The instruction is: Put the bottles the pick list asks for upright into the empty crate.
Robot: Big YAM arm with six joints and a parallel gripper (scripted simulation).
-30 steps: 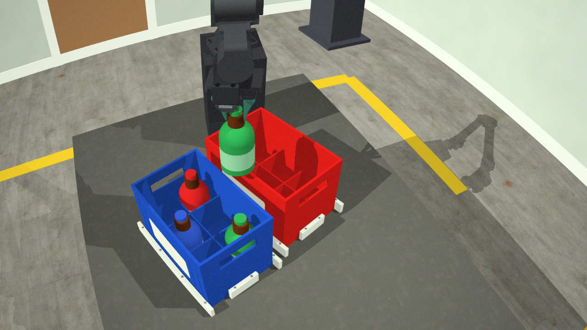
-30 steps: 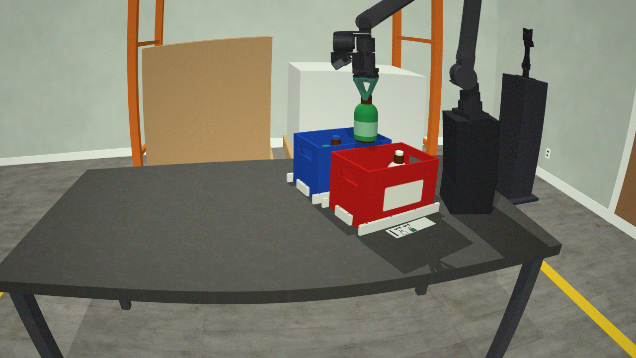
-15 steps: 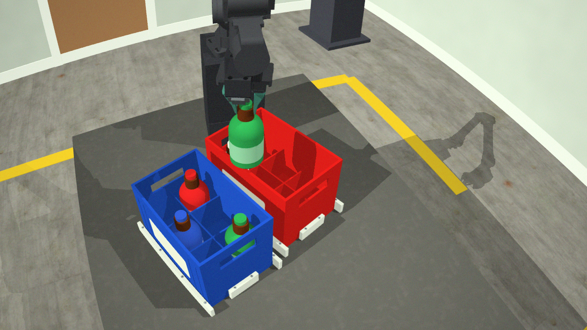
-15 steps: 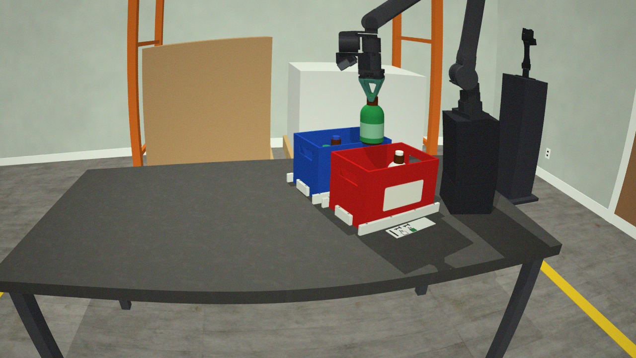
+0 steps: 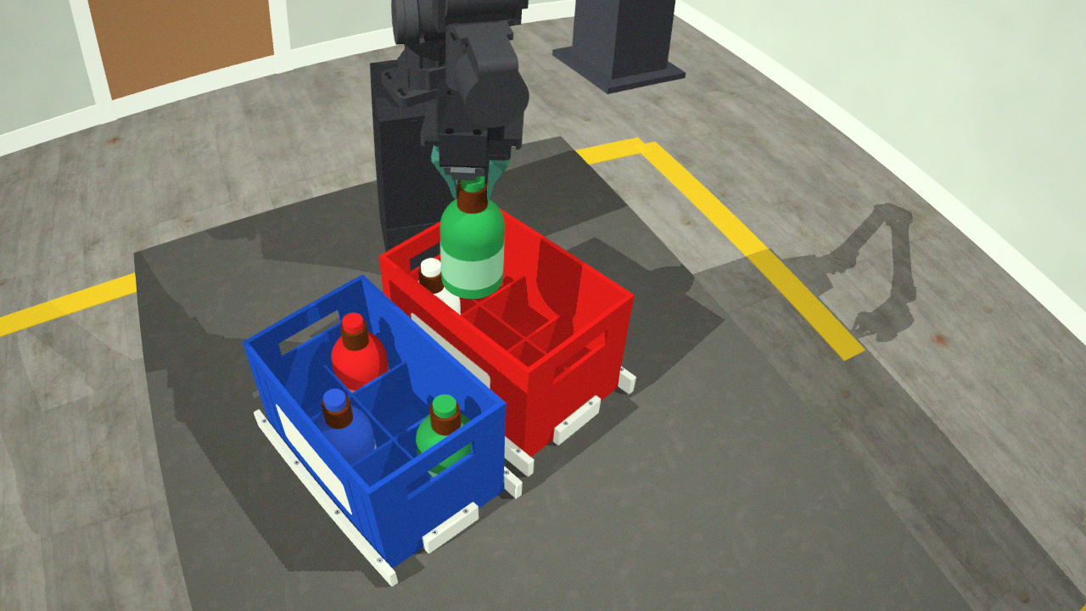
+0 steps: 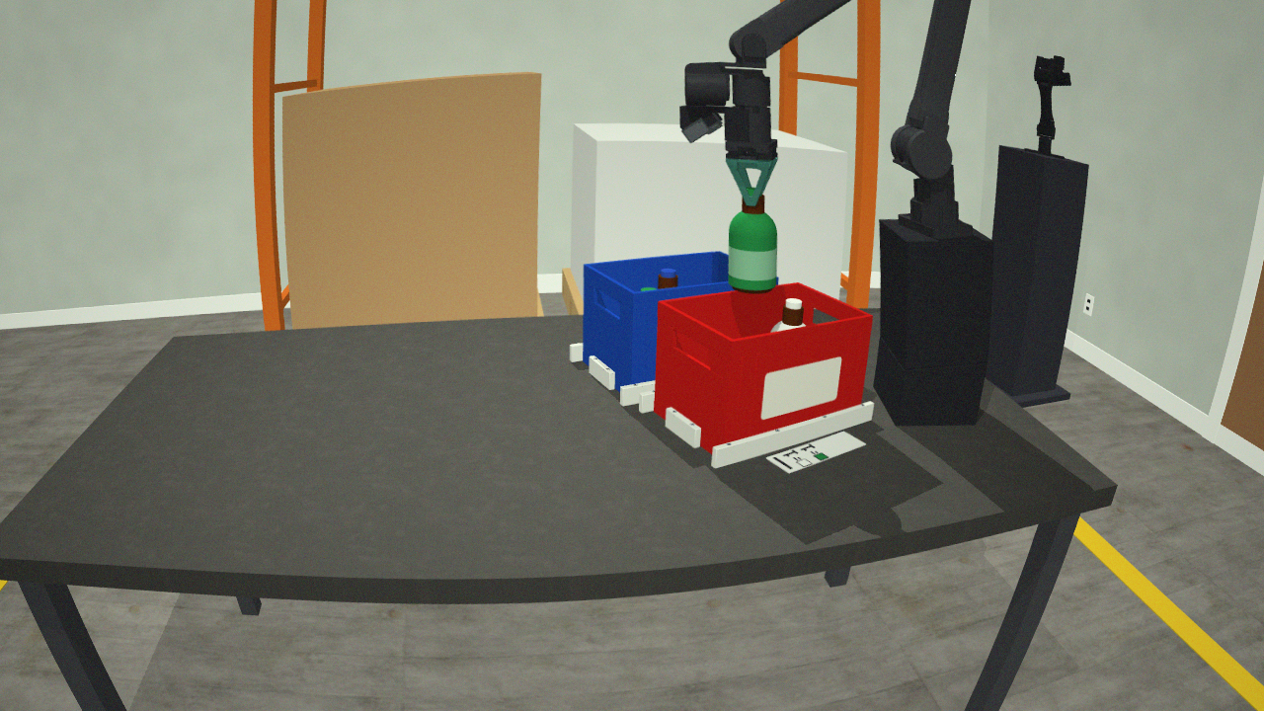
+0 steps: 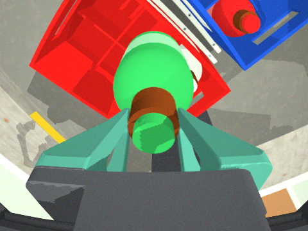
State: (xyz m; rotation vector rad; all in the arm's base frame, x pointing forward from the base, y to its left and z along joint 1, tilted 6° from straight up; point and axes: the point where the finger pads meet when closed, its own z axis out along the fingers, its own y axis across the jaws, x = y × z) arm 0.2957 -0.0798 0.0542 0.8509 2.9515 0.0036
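My hand is 60 mm above the green bottle. The rest, counted from my hand: red bottle (240 mm below, 140 mm to the right, 40 mm behind); then white-label bottle (240 mm below, 90 mm behind, 20 mm to the right); then red crate (250 mm below, 50 mm to the left, 10 mm behind).
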